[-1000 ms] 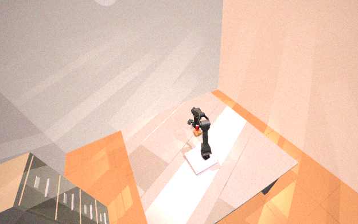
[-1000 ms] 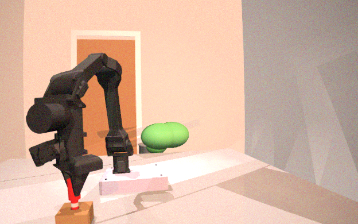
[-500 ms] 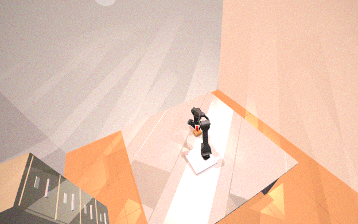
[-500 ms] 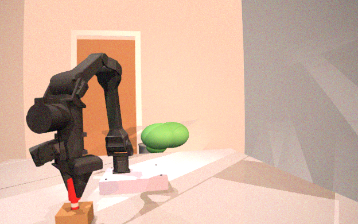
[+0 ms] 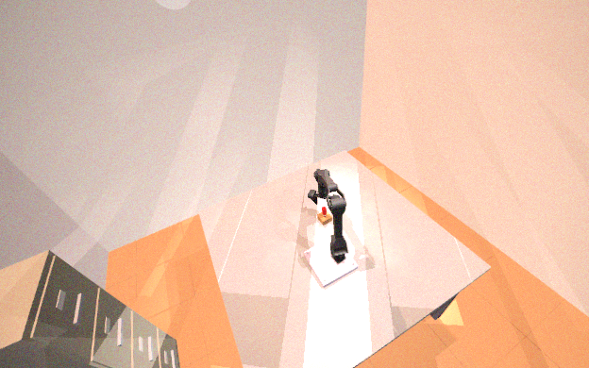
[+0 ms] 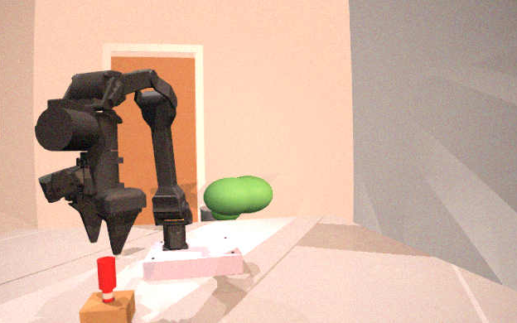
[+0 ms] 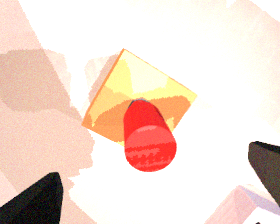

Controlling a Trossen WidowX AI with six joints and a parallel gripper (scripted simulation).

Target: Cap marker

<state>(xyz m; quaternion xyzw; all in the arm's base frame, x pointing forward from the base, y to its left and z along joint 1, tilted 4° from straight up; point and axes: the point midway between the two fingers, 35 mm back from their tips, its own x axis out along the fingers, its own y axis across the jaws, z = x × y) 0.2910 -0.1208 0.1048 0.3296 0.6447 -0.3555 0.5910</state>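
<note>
My gripper tip is 4 cm above the red marker cap.
</note>
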